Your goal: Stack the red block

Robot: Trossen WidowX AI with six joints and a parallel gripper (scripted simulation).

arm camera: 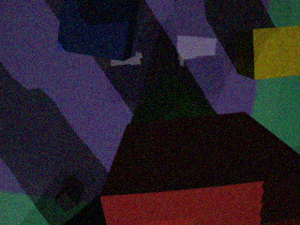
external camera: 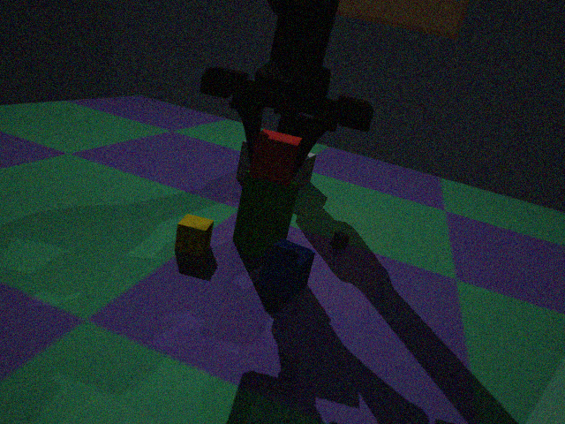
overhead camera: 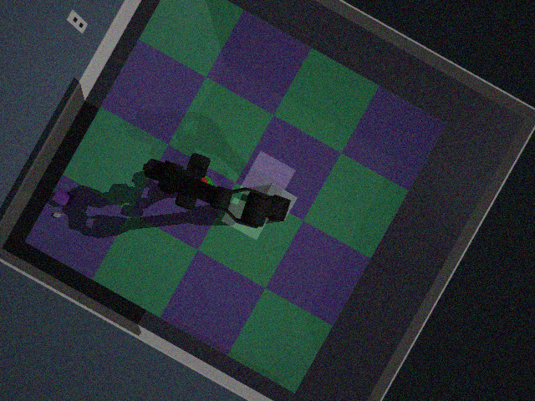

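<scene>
My gripper tip is now 20 mm below the red block. The rest, counted from my gripper tip: blue block (80 mm below, 60 mm to the left, 60 mm ahead); then small yellow block (90 mm below, 60 mm to the right, 50 mm ahead).
</scene>
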